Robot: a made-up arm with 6 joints.
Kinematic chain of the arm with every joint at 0, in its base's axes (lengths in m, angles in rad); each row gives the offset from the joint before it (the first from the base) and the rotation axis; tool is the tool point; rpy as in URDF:
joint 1: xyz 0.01 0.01 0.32 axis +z
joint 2: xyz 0.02 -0.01 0 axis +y
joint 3: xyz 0.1 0 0.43 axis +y
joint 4: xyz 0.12 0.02 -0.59 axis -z
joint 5: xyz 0.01 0 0 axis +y
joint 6: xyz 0.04 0 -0.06 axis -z
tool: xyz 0.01 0 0.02 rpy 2.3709 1.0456 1.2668
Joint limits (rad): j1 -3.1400..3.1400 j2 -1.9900..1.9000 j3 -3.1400..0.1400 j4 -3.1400..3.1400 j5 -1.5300..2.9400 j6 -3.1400..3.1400
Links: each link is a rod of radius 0.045 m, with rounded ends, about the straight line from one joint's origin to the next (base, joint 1, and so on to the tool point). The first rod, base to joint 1, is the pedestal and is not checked.
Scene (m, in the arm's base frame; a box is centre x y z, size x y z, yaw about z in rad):
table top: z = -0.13
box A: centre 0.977 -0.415 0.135 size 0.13 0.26 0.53 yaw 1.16
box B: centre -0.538 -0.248 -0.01 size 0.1 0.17 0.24 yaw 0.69
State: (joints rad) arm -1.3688 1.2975 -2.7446 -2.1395 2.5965 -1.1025
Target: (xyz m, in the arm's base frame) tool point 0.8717 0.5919 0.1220
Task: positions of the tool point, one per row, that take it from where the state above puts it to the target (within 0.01 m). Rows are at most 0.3 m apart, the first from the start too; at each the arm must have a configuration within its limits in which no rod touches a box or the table.
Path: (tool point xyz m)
1: 0.4626 -0.9433 0.4611
2: 0.7045 -0.7822 0.5161
3: 0.8901 -0.5588 0.5706
4: 1.0032 -0.2923 0.6243
5: 1.0344 -0.0068 0.6769
6: 1.0597 0.2071 0.4935
7: 1.0028 0.4169 0.3056
8: 0.8717 0.5919 0.1220

